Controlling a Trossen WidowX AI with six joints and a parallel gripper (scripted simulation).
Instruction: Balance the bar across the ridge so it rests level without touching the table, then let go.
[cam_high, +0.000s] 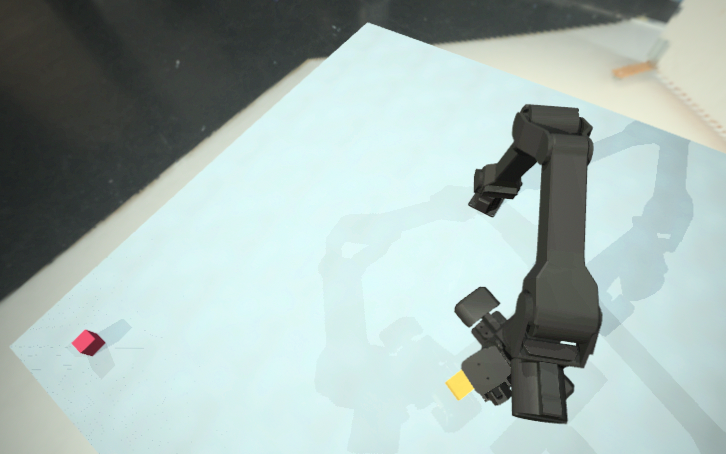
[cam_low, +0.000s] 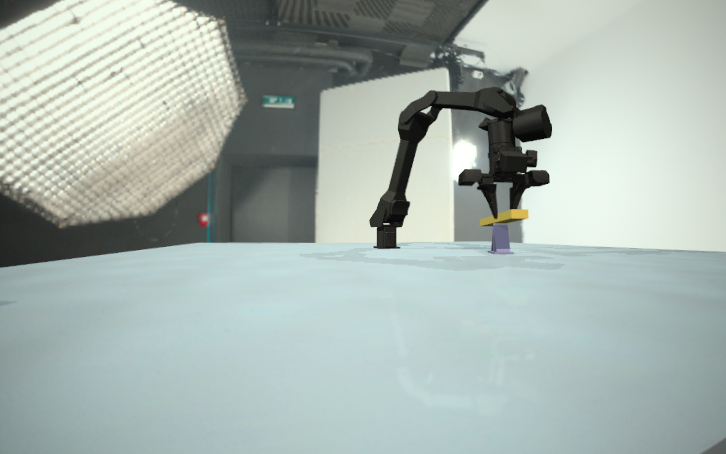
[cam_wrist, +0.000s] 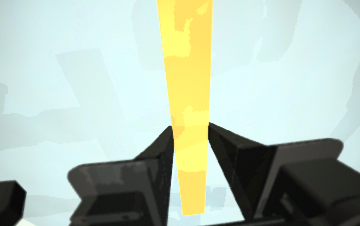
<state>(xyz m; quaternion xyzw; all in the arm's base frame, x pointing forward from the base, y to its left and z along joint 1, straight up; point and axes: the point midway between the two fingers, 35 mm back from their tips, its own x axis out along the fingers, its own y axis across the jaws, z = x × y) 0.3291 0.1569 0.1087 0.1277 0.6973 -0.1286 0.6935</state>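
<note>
Right now my gripper tip is 3 cm past the yellow bar and 1 cm to the right of it. Round my gripper tip: red cube 41 cm ahead, 66 cm to the right, 6 cm below.
</note>
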